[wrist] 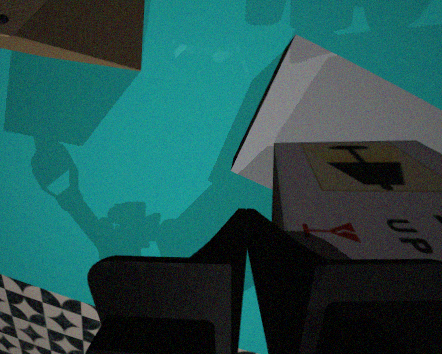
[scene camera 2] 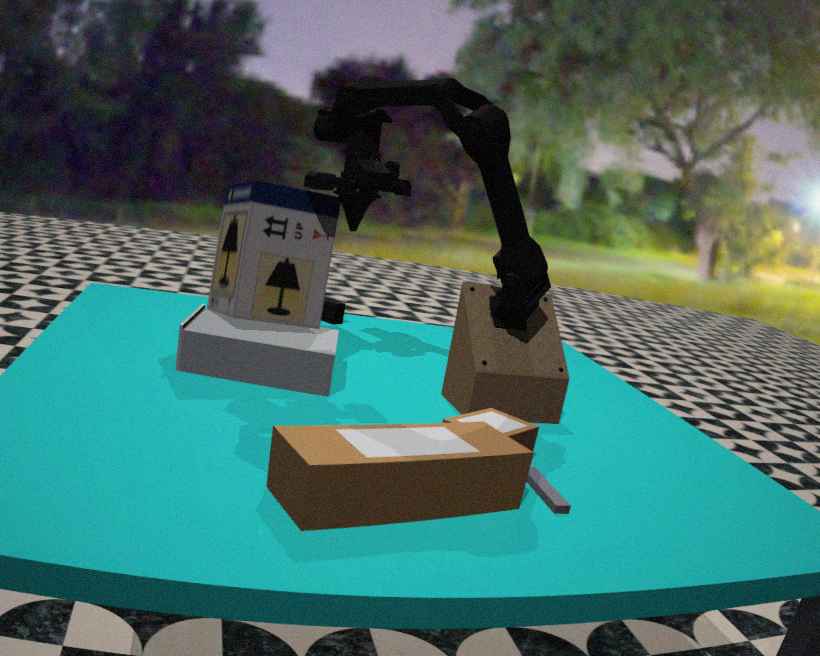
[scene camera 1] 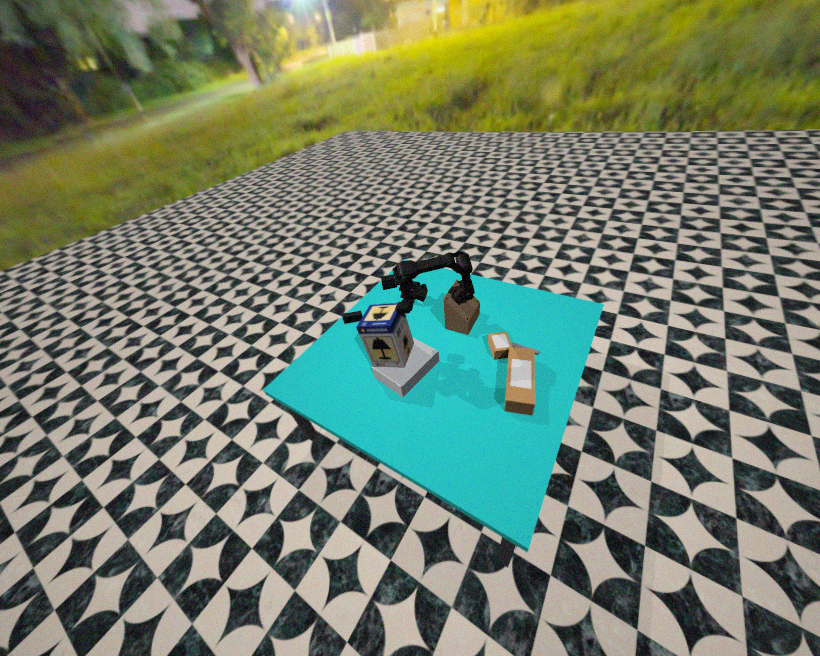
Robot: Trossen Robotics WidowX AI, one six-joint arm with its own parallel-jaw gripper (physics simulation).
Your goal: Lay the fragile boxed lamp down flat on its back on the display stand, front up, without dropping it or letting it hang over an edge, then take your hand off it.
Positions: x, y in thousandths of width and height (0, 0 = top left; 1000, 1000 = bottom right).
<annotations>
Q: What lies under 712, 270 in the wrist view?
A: A grey display stand.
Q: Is the gripper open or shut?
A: Shut.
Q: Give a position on a grey display stand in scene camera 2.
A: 368, 548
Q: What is the gripper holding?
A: Nothing.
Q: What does the thin grey bar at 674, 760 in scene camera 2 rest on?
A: The table.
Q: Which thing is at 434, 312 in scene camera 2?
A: The gripper.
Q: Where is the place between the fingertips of the gripper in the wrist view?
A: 555, 612
</annotations>
